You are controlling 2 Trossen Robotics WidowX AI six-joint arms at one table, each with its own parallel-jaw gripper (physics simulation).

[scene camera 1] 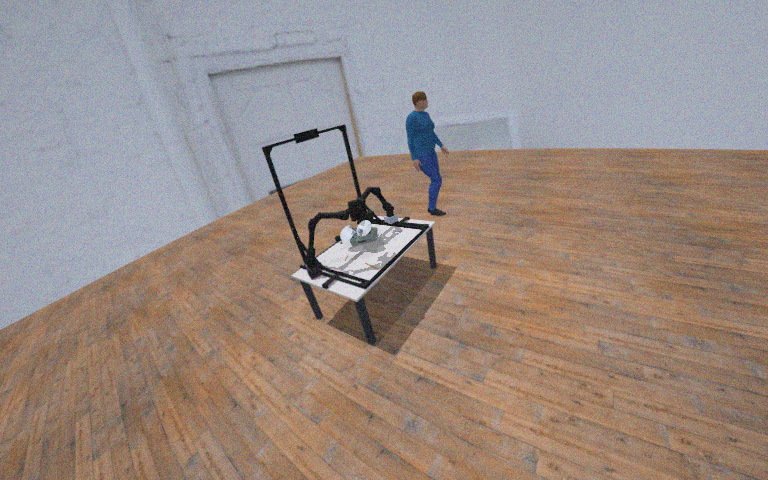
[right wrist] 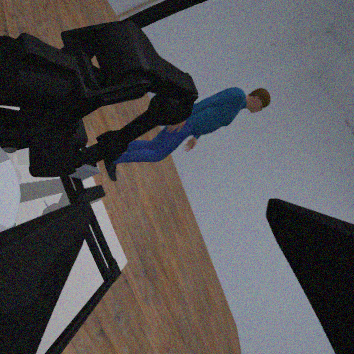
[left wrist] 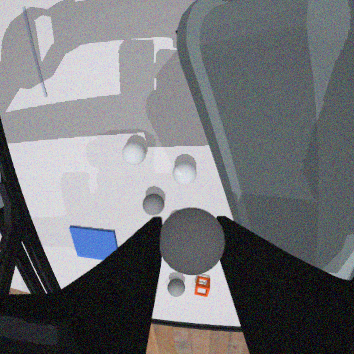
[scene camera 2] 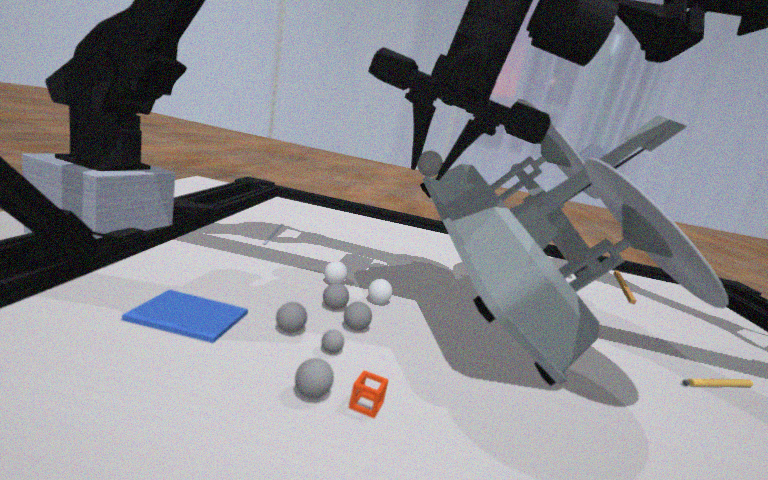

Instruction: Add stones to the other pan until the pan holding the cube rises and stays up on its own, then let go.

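Pixels of known places: left gripper, between the fingertips: point(right wrist: 5, 146) point(left wrist: 188, 224) point(scene camera 2: 425, 174); right gripper, between the fingertips: point(scene camera 1: 363, 206) point(right wrist: 179, 208); left arm's base, origin of its link: point(scene camera 1: 390, 215) point(right wrist: 88, 156) point(scene camera 2: 105, 163); right arm's base, origin of its link: point(scene camera 1: 312, 266).
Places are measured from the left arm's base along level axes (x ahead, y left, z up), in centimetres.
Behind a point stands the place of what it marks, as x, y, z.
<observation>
The grey-green balance point(scene camera 1: 363, 240) {47.1, 15.2, -1.9} point(scene camera 2: 509, 243) {45.5, 1.8, 3.1} point(left wrist: 260, 100) {36.2, 15.9, 6.0} is tipped steeply over, its base raised at one side. Its two pans tilt with it; the near pan point(scene camera 2: 679, 249) {57.0, 0.4, 6.3} faces sideways. No cube can be made out on either pan. My left gripper point(scene camera 2: 428, 170) {34.6, 9.8, 6.4} point(left wrist: 188, 224) {34.6, 9.8, 6.4} is shut on a grey stone point(scene camera 2: 429, 162) {35.1, 8.6, 7.8} point(left wrist: 192, 241) {34.8, 10.8, 8.8}, at the raised upper corner of the base in scene camera 2. White stones point(scene camera 2: 335, 272) {27.2, 7.2, -6.9} point(scene camera 2: 380, 291) {33.5, 6.1, -6.9} and several grey stones, such as a large one point(scene camera 2: 314, 379) {36.0, -12.8, -6.7}, lie on the table. My right gripper point(right wrist: 179, 208) {46.7, 28.8, 33.2} is open and empty.
An orange hollow cube point(scene camera 2: 368, 394) {39.1, -9.6, -8.5} point(left wrist: 202, 285) {39.2, -9.4, -6.9} stands beside the large stone. A blue slab point(scene camera 2: 184, 315) {21.2, -9.3, -8.3} point(left wrist: 94, 243) {21.2, -8.2, -8.3} lies left of the stones. Yellow sticks point(scene camera 2: 719, 383) {68.2, 15.2, -8.2} point(scene camera 2: 625, 286) {63.4, 44.4, -8.1} lie right of the balance. A person point(scene camera 1: 421, 135) point(right wrist: 215, 120) stands beyond the table.
</observation>
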